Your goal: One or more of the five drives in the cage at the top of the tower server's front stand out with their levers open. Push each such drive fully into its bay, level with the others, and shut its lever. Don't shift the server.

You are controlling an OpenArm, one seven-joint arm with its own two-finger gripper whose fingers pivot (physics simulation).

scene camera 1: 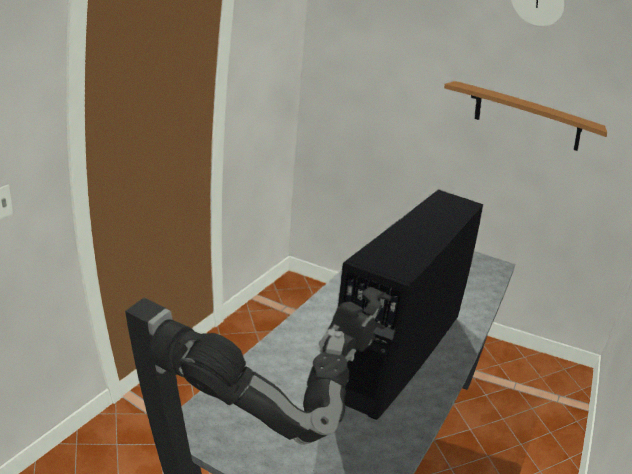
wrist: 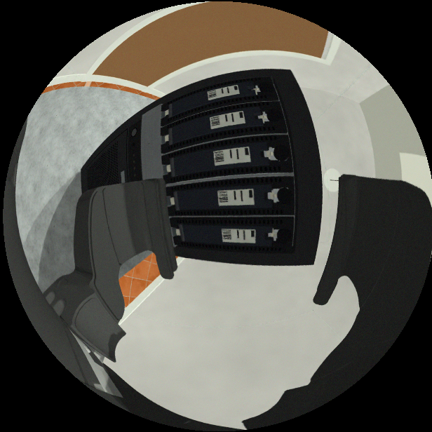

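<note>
The black tower server (scene camera 1: 433, 285) (wrist: 306, 200) stands on the table. In the wrist view its cage shows five dark drives with white labels: the uppermost (wrist: 195, 98), the second (wrist: 192, 125), the third (wrist: 192, 159), the fourth (wrist: 197, 197) and the lowest (wrist: 200, 235). Their fronts look about level and their levers look flat along them; a small offset cannot be told. My gripper (scene camera 1: 383, 314) (wrist: 243, 236) is partly open and empty, in front of the cage. One finger is by the grey strip below the drives, the other beyond the cage's top end. The arm hides part of the cage in the scene view.
The grey table (scene camera 1: 275, 367) (wrist: 55, 145) carries the server. The arm's dark post (scene camera 1: 158, 387) stands at the table's near left. A grey strip (wrist: 151, 145) crosses the server front below the cage. A wooden shelf (scene camera 1: 525, 107) is on the wall behind.
</note>
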